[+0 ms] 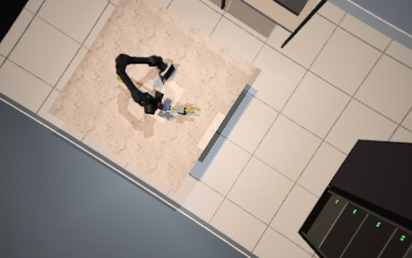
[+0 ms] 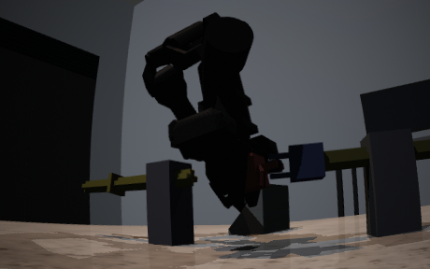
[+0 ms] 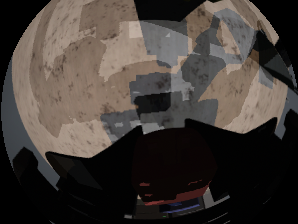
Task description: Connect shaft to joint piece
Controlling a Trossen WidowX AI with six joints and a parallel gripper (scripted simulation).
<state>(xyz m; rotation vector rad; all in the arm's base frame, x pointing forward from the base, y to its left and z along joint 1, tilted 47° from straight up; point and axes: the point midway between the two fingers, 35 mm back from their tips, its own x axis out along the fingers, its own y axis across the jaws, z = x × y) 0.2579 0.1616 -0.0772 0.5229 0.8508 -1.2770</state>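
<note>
My gripper tip is 40 mm below the red square joint piece and 10 mm to the right of it.
</note>
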